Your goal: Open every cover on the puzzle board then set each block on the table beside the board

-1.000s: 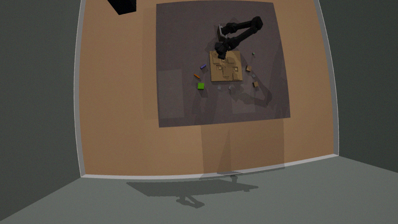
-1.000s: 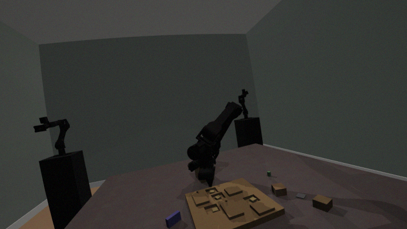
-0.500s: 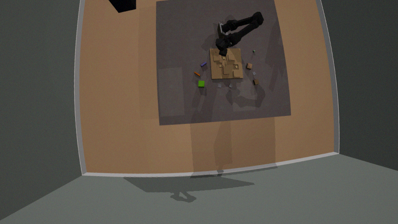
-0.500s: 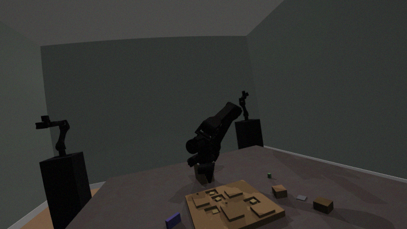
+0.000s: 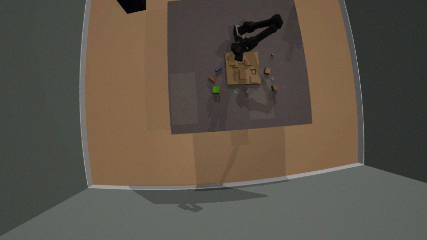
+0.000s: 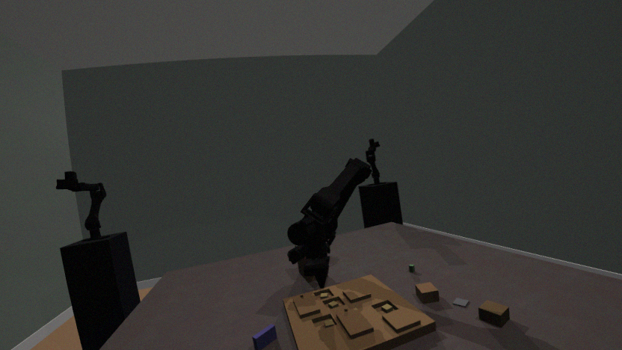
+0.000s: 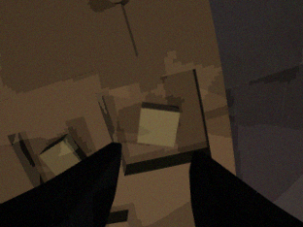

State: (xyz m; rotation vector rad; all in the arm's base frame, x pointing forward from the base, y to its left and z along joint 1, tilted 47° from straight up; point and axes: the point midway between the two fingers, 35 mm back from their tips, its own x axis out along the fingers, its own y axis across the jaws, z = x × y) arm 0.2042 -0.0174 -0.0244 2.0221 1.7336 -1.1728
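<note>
My gripper tip is 10 mm short of the tiny green piece, 320 mm to the right of it and 40 mm above it. Round my gripper tip: orange stick: 190 mm ahead, 260 mm to the right, 40 mm below; green cube: 290 mm ahead, 240 mm to the right, 20 mm below; purple piece: 100 mm ahead, 190 mm to the right, 30 mm below.
</note>
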